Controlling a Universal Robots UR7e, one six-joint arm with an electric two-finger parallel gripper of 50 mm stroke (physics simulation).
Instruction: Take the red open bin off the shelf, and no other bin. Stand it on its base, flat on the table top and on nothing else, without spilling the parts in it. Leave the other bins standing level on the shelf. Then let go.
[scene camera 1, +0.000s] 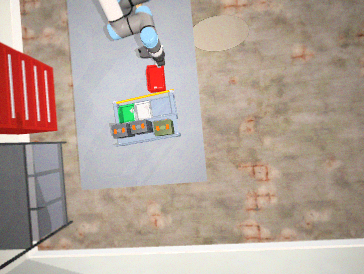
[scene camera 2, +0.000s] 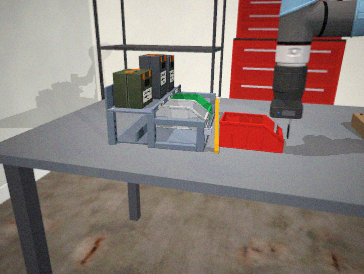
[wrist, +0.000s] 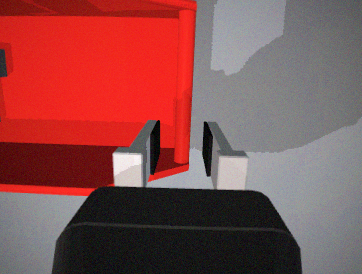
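Note:
The red open bin stands upright, its base level on the table top, off the shelf and close to its yellow front bar. A dark part shows inside it at the left edge of the wrist view. The green bin and the white bin sit side by side on the shelf. My gripper is open, its fingers on either side of the red bin's end lip, with gaps on both sides.
Two dark grey boxes and an olive box stand on the shelf's raised rear part. A brown object shows at the right edge of scene camera 2. A red drawer cabinet stands beyond the table.

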